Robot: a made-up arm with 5 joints. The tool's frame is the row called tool. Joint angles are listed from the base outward.
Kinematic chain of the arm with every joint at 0, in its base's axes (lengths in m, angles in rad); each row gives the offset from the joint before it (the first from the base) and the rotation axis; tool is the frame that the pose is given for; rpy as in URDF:
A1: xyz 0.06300 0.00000 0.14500 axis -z
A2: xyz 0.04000 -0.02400 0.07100 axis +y
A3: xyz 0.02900 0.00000 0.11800 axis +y
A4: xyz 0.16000 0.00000 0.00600 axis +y
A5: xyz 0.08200 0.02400 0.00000 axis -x
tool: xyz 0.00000 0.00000 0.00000 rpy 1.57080 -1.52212 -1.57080
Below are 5 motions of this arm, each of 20 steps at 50 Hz.
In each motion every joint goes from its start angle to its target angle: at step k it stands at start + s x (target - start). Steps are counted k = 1, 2, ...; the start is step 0. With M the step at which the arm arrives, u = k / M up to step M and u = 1 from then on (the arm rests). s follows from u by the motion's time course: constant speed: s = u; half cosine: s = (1 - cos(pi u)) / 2; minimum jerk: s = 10 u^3 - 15 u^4 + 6 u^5.
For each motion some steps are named. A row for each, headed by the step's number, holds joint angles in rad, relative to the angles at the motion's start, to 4 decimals.
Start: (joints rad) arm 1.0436 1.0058 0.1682 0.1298 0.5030
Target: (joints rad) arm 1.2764 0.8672 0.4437 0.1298 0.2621
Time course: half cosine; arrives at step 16
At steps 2, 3, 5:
2: 0.0089 -0.0053 0.0105 0.0000 -0.0092
3: 0.0196 -0.0117 0.0232 0.0000 -0.0203
5: 0.0517 -0.0308 0.0612 0.0000 -0.0535

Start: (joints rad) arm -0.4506 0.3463 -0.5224 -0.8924 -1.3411
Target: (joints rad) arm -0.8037 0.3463 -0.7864 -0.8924 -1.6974
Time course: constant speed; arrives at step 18
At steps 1, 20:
1: -0.0196 0.0000 -0.0147 0.0000 -0.0198
20: -0.3531 0.0000 -0.2640 0.0000 -0.3563

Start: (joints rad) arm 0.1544 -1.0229 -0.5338 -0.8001 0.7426
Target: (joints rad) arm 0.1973 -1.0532 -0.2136 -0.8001 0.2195
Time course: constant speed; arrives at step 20
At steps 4, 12, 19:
4: 0.0086 -0.0061 0.0640 0.0000 -0.1046
12: 0.0257 -0.0182 0.1921 0.0000 -0.3139
19: 0.0408 -0.0288 0.3042 0.0000 -0.4969

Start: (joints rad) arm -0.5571 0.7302 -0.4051 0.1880 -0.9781
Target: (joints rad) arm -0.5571 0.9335 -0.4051 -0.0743 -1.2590
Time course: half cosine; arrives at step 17
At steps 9, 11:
9: 0.0000 0.1110 0.0000 -0.1433 -0.1534
11: 0.0000 0.1470 0.0000 -0.1896 -0.2031

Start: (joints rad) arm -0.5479 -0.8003 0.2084 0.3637 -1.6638
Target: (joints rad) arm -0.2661 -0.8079 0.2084 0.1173 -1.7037
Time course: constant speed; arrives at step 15
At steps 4, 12, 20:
4: 0.0751 -0.0020 0.0000 -0.0657 -0.0106
12: 0.2254 -0.0061 0.0000 -0.1971 -0.0319
20: 0.2818 -0.0076 0.0000 -0.2464 -0.0399

